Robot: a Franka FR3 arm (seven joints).
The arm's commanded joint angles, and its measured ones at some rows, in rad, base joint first. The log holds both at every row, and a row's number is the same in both.
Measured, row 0:
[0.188 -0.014 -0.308 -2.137 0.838 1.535 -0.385]
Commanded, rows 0 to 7:
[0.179 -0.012 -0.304 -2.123 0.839 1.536 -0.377]
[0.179 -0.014 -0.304 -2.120 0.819 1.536 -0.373]
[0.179 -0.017 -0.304 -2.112 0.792 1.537 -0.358]
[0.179 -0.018 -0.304 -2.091 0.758 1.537 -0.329]
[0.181 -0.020 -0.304 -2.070 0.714 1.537 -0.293]
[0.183 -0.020 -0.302 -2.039 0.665 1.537 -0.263]
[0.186 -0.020 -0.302 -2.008 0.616 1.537 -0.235]
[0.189 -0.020 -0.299 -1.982 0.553 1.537 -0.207]
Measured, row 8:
[0.188 -0.016 -0.309 -2.067 0.687 1.537 -0.299]
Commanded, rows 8 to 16:
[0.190 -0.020 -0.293 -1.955 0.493 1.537 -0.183]
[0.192 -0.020 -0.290 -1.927 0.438 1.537 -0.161]
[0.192 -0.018 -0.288 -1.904 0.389 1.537 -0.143]
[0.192 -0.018 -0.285 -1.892 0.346 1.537 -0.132]
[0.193 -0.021 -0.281 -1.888 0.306 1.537 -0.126]
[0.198 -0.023 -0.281 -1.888 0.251 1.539 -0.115]
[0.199 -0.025 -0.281 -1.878 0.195 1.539 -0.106]
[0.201 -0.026 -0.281 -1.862 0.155 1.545 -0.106]
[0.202 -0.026 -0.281 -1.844 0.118 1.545 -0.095]
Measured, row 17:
[0.193 -0.020 -0.285 -1.886 0.229 1.538 -0.134]
